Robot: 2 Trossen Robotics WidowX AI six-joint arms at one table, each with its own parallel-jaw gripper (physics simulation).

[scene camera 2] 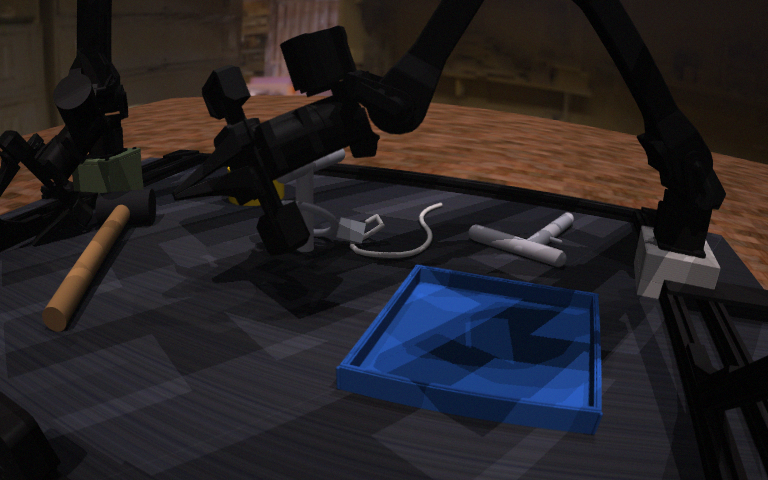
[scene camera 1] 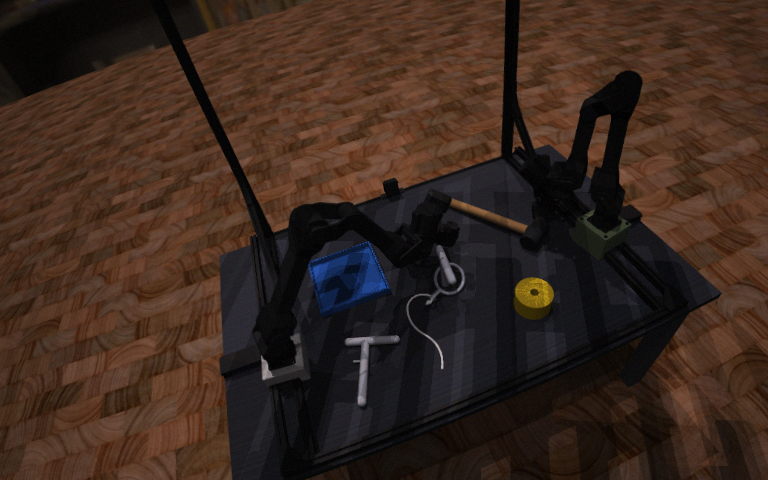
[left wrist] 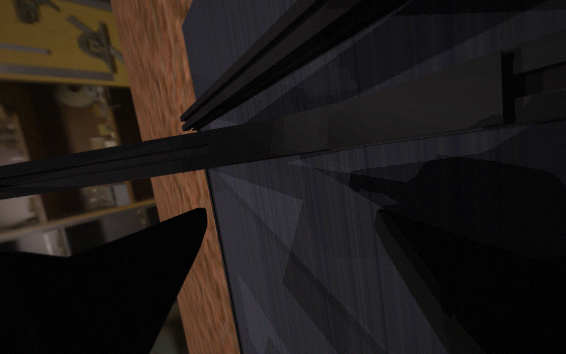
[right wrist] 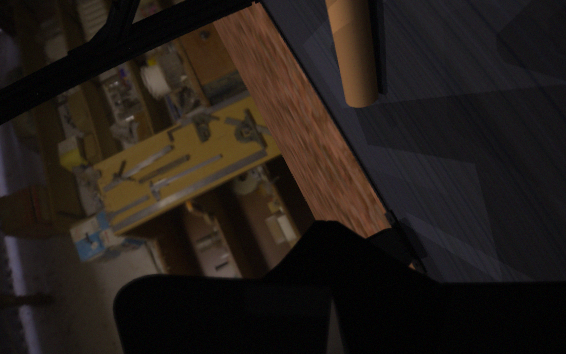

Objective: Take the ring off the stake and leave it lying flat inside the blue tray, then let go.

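Seen in the pictures: left gripper, fingertip midpoint: (scene camera 2: 11, 227) (scene camera 1: 532, 187) (left wrist: 292, 217); right gripper, fingertip midpoint: (scene camera 2: 173, 196) (right wrist: 324, 231); left arm's base, link origin: (scene camera 2: 105, 154) (scene camera 1: 604, 221); right arm's base, link origin: (scene camera 2: 679, 244) (scene camera 1: 281, 355).
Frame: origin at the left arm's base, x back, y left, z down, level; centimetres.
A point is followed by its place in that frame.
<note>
The grey ring (scene camera 1: 459, 284) @(x -40.5, y -8.9, z 6.7 cm) (scene camera 2: 321, 212) @(x -45.2, y -13.5, z 3.0 cm) lies low around the grey stake (scene camera 1: 445, 263) @(x -43.6, y -10.4, z -2.8 cm) (scene camera 2: 305, 190) @(x -43.3, y -13.3, z 0.7 cm) in the middle of the table. A small tag (scene camera 1: 432, 299) @(x -49.3, y -8.2, z 5.1 cm) (scene camera 2: 354, 230) @(x -48.2, y -10.0, z 6.1 cm) and a white cord (scene camera 1: 425, 330) @(x -55.5, y -2.3, z 7.4 cm) (scene camera 2: 403, 250) @(x -54.3, y -12.4, z 7.2 cm) trail from it. The blue tray (scene camera 1: 378, 268) @(x -55.8, y -26.0, z 6.0 cm) (scene camera 2: 454, 401) @(x -61.7, y -38.5, z 6.7 cm) is empty, to the left of the stake in scene camera 1. My right gripper (scene camera 1: 429, 210) @(x -35.7, y -29.3, z -3.0 cm) (scene camera 2: 173, 164) @(x -35.7, y -29.3, z -3.0 cm) (right wrist: 324, 231) @(x -35.7, y -29.3, z -3.0 cm) is shut on nothing, just above and behind the stake, pointing at the table's back edge. My left gripper (scene camera 1: 536, 224) (left wrist: 292, 217) @(x -1.6, y -25.6, z 4.2 cm) is open and empty at the back right.
A hammer with a tan handle (scene camera 1: 487, 215) @(x -19.9, y -24.4, z 4.9 cm) (right wrist: 353, 53) @(x -24.4, y -34.4, z 5.7 cm) lies at the back, next to the right gripper. A yellow disc (scene camera 1: 534, 297) @(x -29.8, y 6.5, z 2.9 cm) lies to the right. A grey T-shaped piece (scene camera 1: 365, 362) @(x -71.3, y -2.4, z 6.1 cm) (scene camera 2: 525, 244) @(x -68.3, y -8.6, z 6.3 cm) lies near the front. Black frame posts (scene camera 1: 511, 76) @(x 4.9, y -44.9, z -23.4 cm) stand at the table's back.
</note>
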